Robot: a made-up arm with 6 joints.
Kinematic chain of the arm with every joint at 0, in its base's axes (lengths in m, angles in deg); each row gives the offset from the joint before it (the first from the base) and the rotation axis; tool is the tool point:
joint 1: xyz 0 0 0.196 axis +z
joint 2: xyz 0 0 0 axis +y
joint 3: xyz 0 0 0.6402 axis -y
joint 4: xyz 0 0 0 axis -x
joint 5: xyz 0.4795 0 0 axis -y
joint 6: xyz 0 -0.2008 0 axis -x
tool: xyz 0 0 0
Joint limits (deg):
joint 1: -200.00..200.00
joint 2: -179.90..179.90
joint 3: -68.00..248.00
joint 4: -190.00..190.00
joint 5: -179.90..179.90
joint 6: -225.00..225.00
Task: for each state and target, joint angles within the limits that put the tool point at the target. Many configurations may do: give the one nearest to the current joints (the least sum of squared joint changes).
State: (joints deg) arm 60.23 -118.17 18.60 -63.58 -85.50 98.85
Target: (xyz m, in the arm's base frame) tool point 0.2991 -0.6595 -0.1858
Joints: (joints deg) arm 104.79 -156.77 17.61 -52.98 -85.50 98.85
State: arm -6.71 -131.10 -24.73 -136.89 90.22 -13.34
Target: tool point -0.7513 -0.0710 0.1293
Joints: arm 17.61 -136.36 4.61 -142.64 90.22 -13.34
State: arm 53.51 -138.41 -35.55 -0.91 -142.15 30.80
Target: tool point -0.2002 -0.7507 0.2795
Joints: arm 60.29 -122.84 -10.36 9.31 -142.15 30.80
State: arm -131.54 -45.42 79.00 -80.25 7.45 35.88
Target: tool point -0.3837 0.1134 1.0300
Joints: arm -183.15 -7.35 35.95 -62.69 7.45 35.88
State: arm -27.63 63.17 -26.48 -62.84 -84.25 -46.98
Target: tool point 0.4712 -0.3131 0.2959
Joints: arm -23.31 30.26 -12.53 -59.77 -84.25 -46.98
